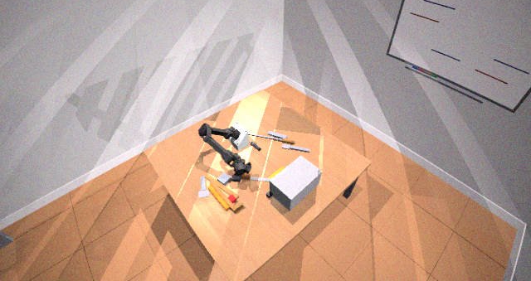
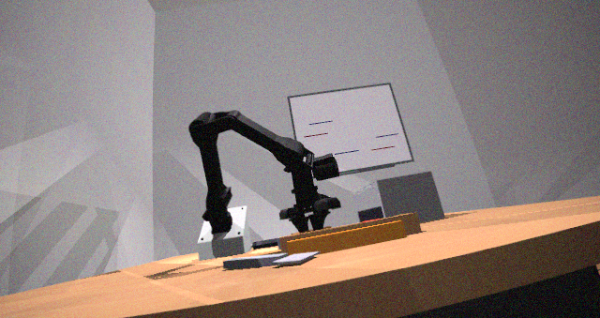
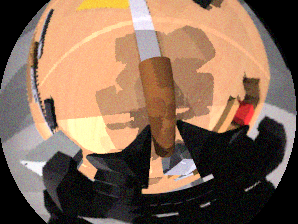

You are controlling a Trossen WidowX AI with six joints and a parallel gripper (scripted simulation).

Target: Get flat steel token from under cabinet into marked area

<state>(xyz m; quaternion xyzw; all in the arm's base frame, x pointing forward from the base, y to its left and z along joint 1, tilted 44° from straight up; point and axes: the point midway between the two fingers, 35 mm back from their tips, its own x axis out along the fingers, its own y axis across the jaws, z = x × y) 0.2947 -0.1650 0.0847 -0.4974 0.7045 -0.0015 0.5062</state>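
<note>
Right now the grey block is 10 cm to the right of my gripper tip, 5 cm behind it and 1 cm above it. Round my gripper tip: orange bar (21 cm to the right, 6 cm ahead, 1 cm above); then thin wooden stick (15 cm to the right, 1 cm behind); then red block (15 cm to the right, 13 cm ahead, 1 cm above).
</note>
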